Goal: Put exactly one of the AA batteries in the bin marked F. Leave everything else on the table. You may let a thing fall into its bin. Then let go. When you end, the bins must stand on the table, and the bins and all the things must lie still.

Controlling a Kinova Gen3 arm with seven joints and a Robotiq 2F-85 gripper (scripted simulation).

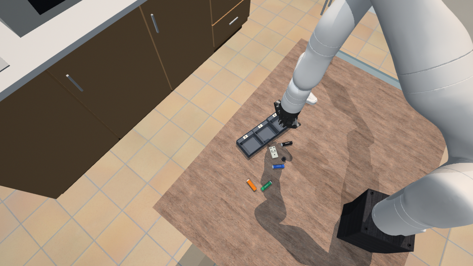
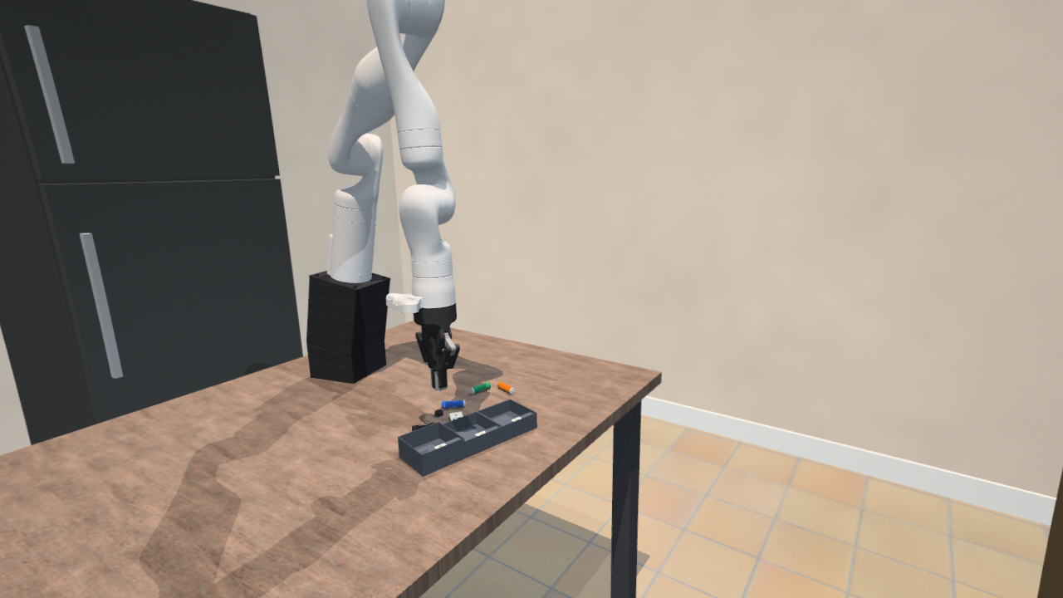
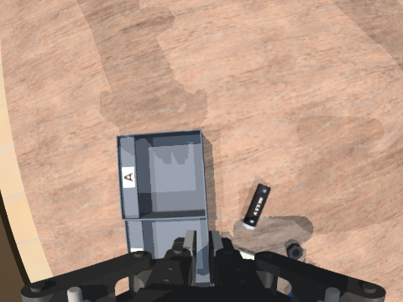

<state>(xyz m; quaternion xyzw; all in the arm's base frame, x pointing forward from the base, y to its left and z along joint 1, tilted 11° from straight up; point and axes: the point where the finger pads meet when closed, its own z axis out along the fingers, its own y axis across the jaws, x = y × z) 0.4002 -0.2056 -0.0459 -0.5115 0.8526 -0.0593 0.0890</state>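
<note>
Now: the dark bin row 50 mm ahead of my hand, 20 mm to the left of it and 100 mm below it. The rest, counted from my hand: small black nut (70 mm behind, 90 mm to the left, 120 mm below); then white domino (20 mm behind, 80 mm to the left, 120 mm below); then black battery (50 mm behind, 20 mm to the left, 120 mm below).
</note>
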